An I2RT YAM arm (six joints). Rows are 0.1 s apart.
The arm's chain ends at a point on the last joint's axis. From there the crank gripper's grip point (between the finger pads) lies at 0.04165 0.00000 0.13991 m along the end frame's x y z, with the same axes.
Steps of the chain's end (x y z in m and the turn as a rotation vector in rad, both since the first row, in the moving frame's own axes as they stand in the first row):
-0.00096, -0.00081, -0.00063, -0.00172, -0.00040, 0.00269
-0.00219, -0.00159, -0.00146, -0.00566, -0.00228, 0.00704
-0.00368, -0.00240, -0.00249, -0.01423, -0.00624, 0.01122
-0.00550, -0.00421, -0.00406, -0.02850, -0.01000, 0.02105
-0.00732, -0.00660, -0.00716, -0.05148, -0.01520, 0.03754
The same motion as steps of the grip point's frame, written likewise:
-0.00102, -0.00046, -0.00061, -0.00172, -0.00040, 0.00269
-0.00251, -0.00051, -0.00137, -0.00566, -0.00228, 0.00704
-0.00457, 0.00006, -0.00225, -0.01423, -0.00624, 0.01122
-0.00695, 0.00064, -0.00372, -0.02850, -0.01000, 0.02105
-0.00961, 0.00214, -0.00677, -0.05148, -0.01520, 0.03754

